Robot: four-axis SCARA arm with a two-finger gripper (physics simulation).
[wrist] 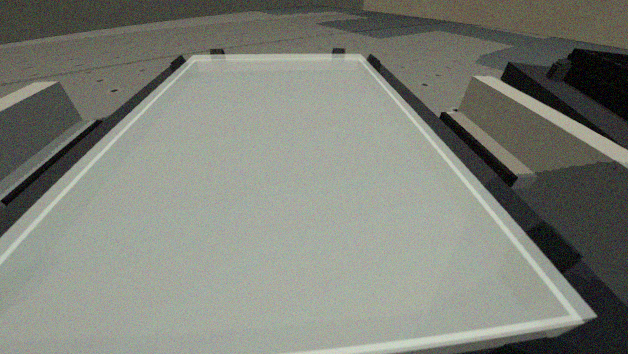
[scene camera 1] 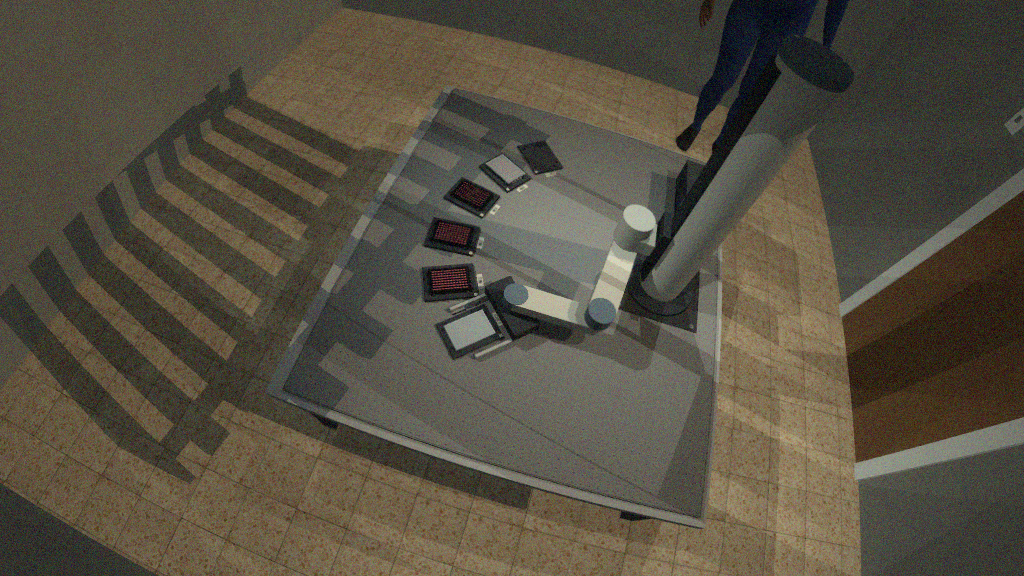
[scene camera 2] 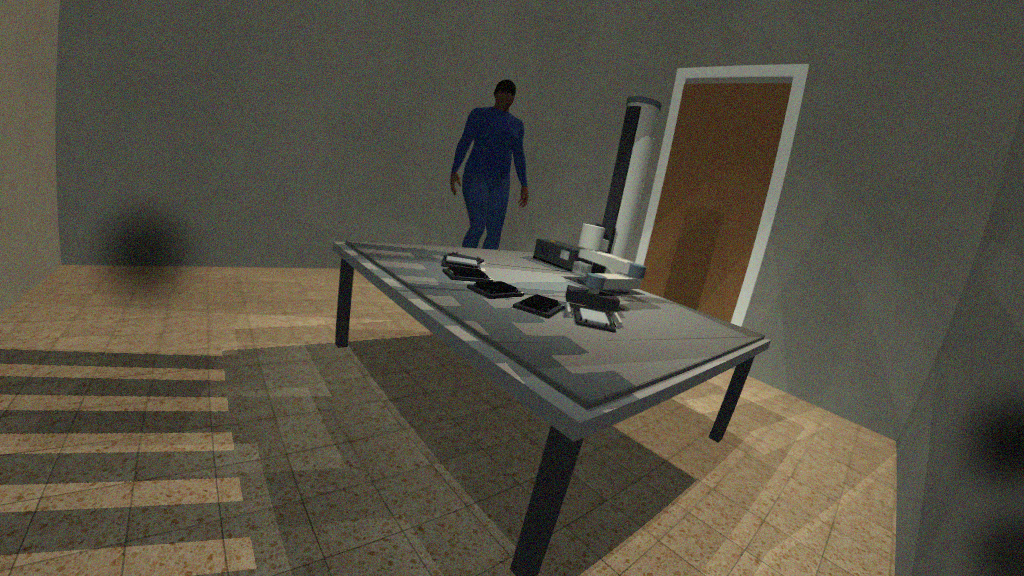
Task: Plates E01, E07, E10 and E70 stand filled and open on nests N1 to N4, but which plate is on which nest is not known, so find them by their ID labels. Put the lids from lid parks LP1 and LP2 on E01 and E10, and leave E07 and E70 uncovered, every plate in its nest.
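Places are measured from the arm's base along level axes (x ahead, y left, z up), in centimetres.
Pixels of known places: gripper, between the fingertips: (wrist: 278, 100) (scene camera 1: 462, 333) (scene camera 2: 594, 320); arm's base, origin of its link: (scene camera 1: 657, 285).
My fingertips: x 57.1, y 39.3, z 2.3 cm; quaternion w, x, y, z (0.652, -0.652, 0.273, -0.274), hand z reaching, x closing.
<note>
For each thing: its middle in the pictures, then the offset to it from my fingertips.
- pale lid, middle of its body: (wrist: 276, 118) (scene camera 1: 469, 329) (scene camera 2: 594, 316) dx -1.6, dy -1.6, dz +0.4 cm
- pale-topped item, middle of its body: (scene camera 1: 505, 169) (scene camera 2: 461, 262) dx +6.5, dy -67.5, dz +0.9 cm
- dark holder, middle of its body: (scene camera 1: 540, 156) (scene camera 2: 464, 257) dx -4.1, dy -81.3, dz +0.0 cm
A pale lid (scene camera 1: 469, 330) (scene camera 2: 595, 315) (wrist: 280, 190) lies flat in a dark holder at the near end of the row. My gripper (scene camera 1: 479, 326) (wrist: 278, 100) is open and empty. It is low over this lid, one finger on either side, with gaps between fingers and lid in the wrist view. Three open plates with red wells, the first (scene camera 1: 449, 280), the second (scene camera 1: 453, 233) and the third (scene camera 1: 472, 194), stand in dark nests along the arc. Another pale-topped item (scene camera 1: 505, 170) (scene camera 2: 462, 260) sits beyond them. The ID labels are too small to read.
A dark holder (scene camera 1: 540, 156) with no pale top stands at the far end of the arc. The nearest red plate's nest is close beside one finger. The arm's column (scene camera 1: 723, 207) (scene camera 2: 634, 179) rises at the table's back. A person in blue (scene camera 2: 492, 164) stands behind the table.
</note>
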